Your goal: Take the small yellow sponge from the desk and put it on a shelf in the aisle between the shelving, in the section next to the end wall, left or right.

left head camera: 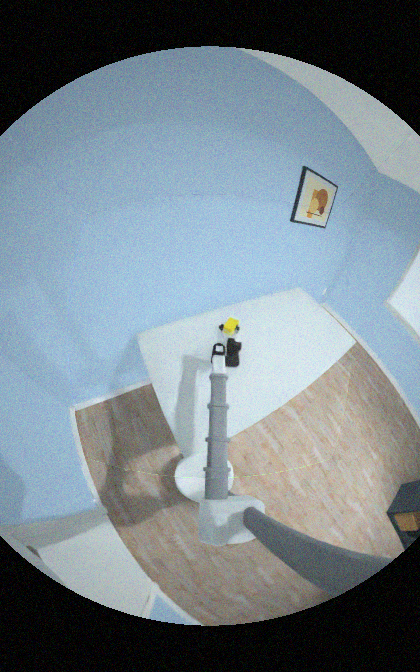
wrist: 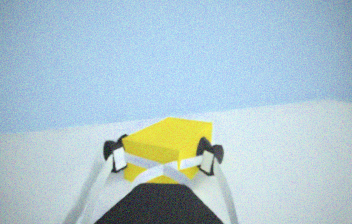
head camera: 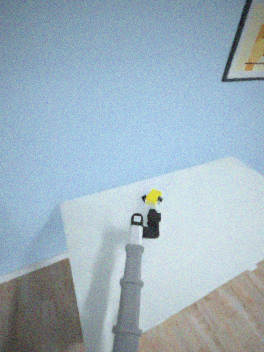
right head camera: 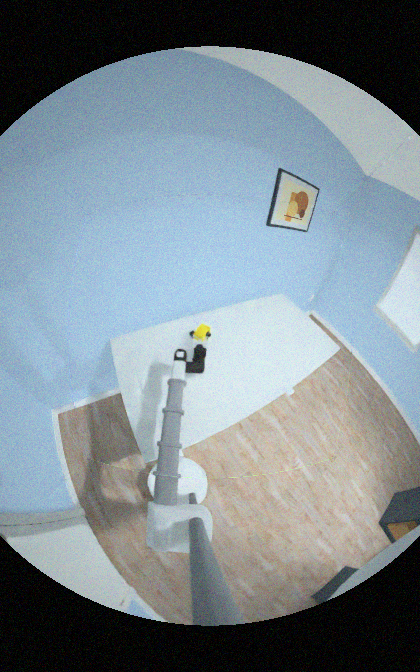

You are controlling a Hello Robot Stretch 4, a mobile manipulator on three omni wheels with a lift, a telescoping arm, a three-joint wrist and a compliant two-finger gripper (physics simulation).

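Frame: origin at the robot's base, x ahead, y left, z up, level; millimetres.
Seen in the pictures: gripper, fingertip midpoint: (head camera: 151, 196).
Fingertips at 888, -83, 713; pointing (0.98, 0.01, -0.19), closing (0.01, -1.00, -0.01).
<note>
A point is followed by its place in that frame, as x, y, z.
The small yellow sponge (head camera: 154, 195) {874, -96, 739} (left head camera: 231, 325) (right head camera: 202, 330) (wrist: 165, 135) {860, -84, 739} is at the back part of the white desk (head camera: 210, 225) {721, -425, 693} (left head camera: 290, 360) (right head camera: 270, 350) (wrist: 290, 165) {886, -247, 692}, near the blue wall. My gripper (head camera: 152, 199) {888, -83, 713} (left head camera: 229, 328) (right head camera: 200, 334) (wrist: 164, 148) {888, -83, 713} is shut on it, one dark fingertip pad at each side. The sponge sits turned at an angle between the pads. Its underside is partly hidden by the finger strips and the gripper body, so I cannot tell whether it touches the desk. The aisle shelves named in the task cannot be made out.
The blue wall (head camera: 100, 100) {980, 237, 1264} (left head camera: 175, 240) (right head camera: 150, 240) (wrist: 175, 55) {1182, -97, 827} stands right behind the desk. A framed picture (head camera: 254, 45) {1475, -627, 1519} (left head camera: 316, 200) (right head camera: 295, 202) hangs on it. A dark grey unit (left head camera: 407, 495) (right head camera: 405, 505) stands on the wooden floor at the lower right.
</note>
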